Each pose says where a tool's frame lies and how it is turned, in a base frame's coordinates. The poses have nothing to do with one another.
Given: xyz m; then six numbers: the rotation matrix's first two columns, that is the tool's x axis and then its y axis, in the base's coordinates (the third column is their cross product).
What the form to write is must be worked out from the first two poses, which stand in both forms.
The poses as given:
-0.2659, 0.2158, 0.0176, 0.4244, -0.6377, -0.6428, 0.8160, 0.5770, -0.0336
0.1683, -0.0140, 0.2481, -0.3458, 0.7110, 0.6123, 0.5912, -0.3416, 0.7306
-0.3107, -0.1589, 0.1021, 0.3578, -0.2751, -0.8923, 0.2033, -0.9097, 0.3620
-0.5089, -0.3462, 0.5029, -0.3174, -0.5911, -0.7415, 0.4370, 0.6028, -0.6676
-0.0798, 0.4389, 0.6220, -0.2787, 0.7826, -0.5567, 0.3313, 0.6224, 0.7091
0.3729, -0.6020, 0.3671, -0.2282, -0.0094, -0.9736, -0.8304, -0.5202, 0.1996
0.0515, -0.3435, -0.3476, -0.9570, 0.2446, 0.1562, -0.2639, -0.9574, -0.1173
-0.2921, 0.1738, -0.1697, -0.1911, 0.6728, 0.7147, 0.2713, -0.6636, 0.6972
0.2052, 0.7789, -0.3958, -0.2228, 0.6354, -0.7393, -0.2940, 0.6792, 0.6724
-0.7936, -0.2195, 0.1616, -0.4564, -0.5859, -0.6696, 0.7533, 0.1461, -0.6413
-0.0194, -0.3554, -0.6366, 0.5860, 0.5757, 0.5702, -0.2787, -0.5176, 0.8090
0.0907, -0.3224, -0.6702, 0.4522, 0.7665, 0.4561, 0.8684, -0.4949, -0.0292
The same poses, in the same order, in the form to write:
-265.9, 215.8, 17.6, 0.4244, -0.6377, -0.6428, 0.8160, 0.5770, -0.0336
168.3, -14.0, 248.1, -0.3458, 0.7110, 0.6123, 0.5912, -0.3416, 0.7306
-310.7, -158.9, 102.1, 0.3578, -0.2751, -0.8923, 0.2033, -0.9097, 0.3620
-508.9, -346.2, 502.9, -0.3174, -0.5911, -0.7415, 0.4370, 0.6028, -0.6676
-79.8, 438.9, 622.0, -0.2787, 0.7826, -0.5567, 0.3313, 0.6224, 0.7091
372.9, -602.0, 367.1, -0.2282, -0.0094, -0.9736, -0.8304, -0.5202, 0.1996
51.5, -343.5, -347.6, -0.9570, 0.2446, 0.1562, -0.2639, -0.9574, -0.1173
-292.1, 173.8, -169.7, -0.1911, 0.6728, 0.7147, 0.2713, -0.6636, 0.6972
205.2, 778.9, -395.8, -0.2228, 0.6354, -0.7393, -0.2940, 0.6792, 0.6724
-793.6, -219.5, 161.6, -0.4564, -0.5859, -0.6696, 0.7533, 0.1461, -0.6413
-19.4, -355.4, -636.6, 0.5860, 0.5757, 0.5702, -0.2787, -0.5176, 0.8090
90.7, -322.4, -670.2, 0.4522, 0.7665, 0.4561, 0.8684, -0.4949, -0.0292

